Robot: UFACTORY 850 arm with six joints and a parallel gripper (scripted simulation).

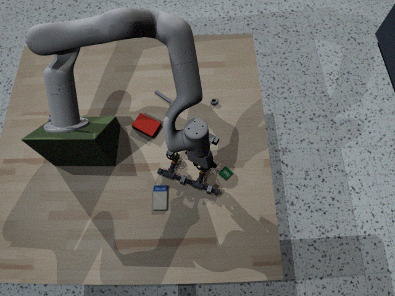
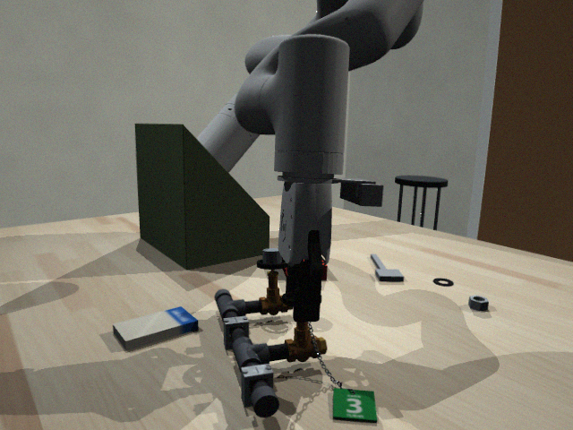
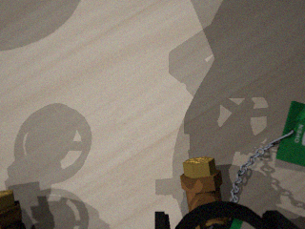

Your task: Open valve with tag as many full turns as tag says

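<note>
Now: hand 10 cm short of the green tag and 9 cm above it. The rest, counted from my hand: red block 28 cm behind, 22 cm to the left, 8 cm below; grey-and-blue block 18 cm behind, 13 cm to the right, 8 cm below; grey bar tool 18 cm behind, 37 cm to the left, 8 cm below.
</note>
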